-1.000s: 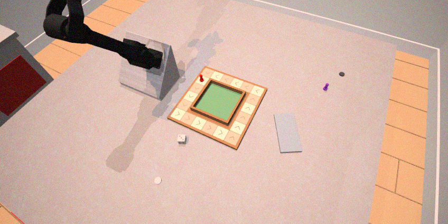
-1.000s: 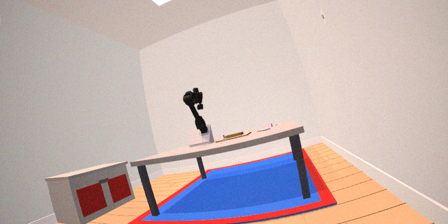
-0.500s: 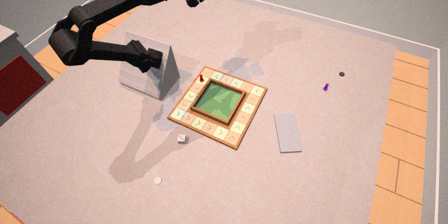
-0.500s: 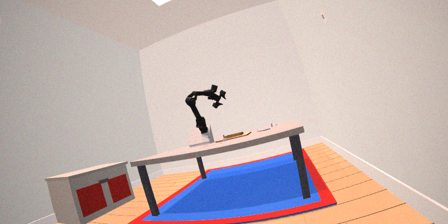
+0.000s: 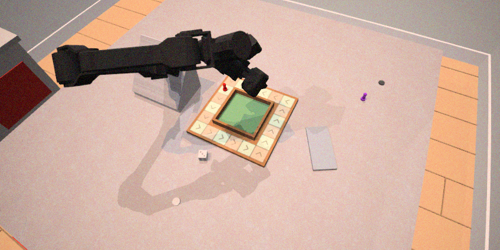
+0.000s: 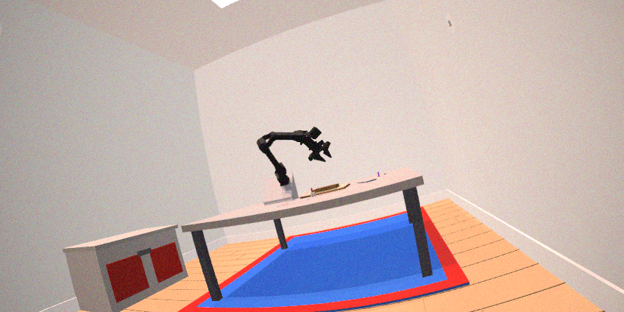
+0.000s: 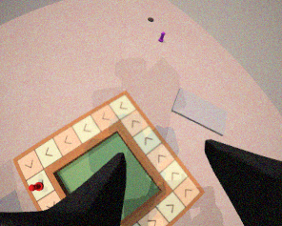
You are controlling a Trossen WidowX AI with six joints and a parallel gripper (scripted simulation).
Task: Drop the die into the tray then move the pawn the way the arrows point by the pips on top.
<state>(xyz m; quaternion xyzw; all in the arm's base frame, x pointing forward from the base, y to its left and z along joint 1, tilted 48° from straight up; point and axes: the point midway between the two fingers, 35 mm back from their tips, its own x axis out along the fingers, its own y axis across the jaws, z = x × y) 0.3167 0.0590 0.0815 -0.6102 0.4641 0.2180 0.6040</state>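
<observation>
Now: gripper tip 110 mm past the white die, 200 mm to the left of it and 190 mm above it. The rest, counted from my gripper tip: red pawn (180 mm behind, 70 mm to the left, 180 mm below); grey flat card (210 mm ahead, 10 mm to the right, 200 mm below); dice tray (60 mm behind, 200 mm below).
</observation>
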